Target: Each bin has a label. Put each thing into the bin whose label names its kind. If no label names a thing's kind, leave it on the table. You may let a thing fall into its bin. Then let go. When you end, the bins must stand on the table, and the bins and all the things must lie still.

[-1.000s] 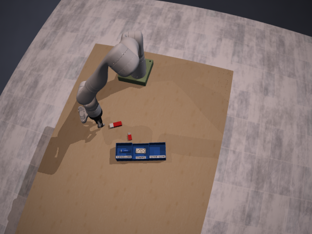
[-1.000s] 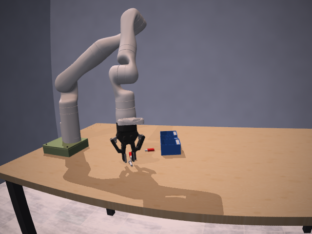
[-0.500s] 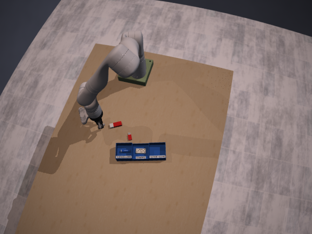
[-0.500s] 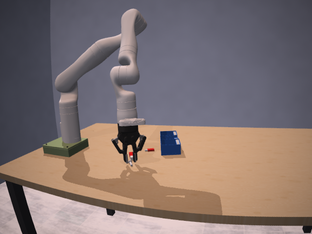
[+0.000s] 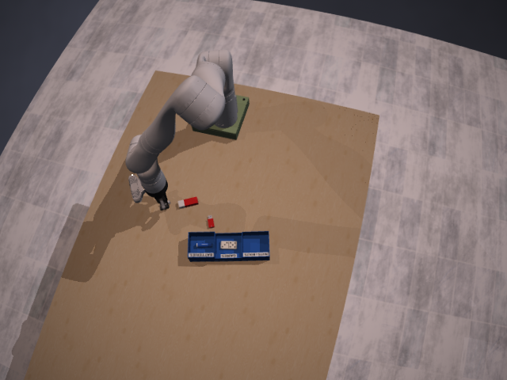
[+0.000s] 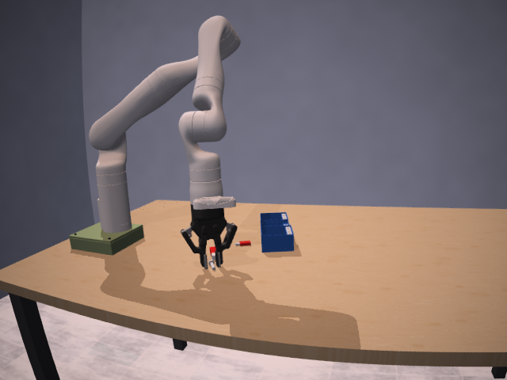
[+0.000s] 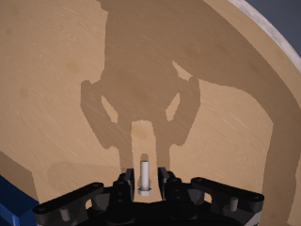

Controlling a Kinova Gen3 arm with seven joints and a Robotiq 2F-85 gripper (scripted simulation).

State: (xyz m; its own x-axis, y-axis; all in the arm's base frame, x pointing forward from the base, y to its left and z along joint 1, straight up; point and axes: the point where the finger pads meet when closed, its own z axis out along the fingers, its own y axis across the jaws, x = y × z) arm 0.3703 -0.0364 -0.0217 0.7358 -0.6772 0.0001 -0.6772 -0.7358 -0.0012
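Right now my hand is 10 mm to the right of the grey bolt and 10 mm above it. Also, from my hand: blue battery (70 mm ahead, 190 mm to the left, 10 mm below); then white domino (40 mm ahead, 260 mm to the left, 10 mm below); then red object (10 mm behind, 170 mm to the left, 20 mm below).
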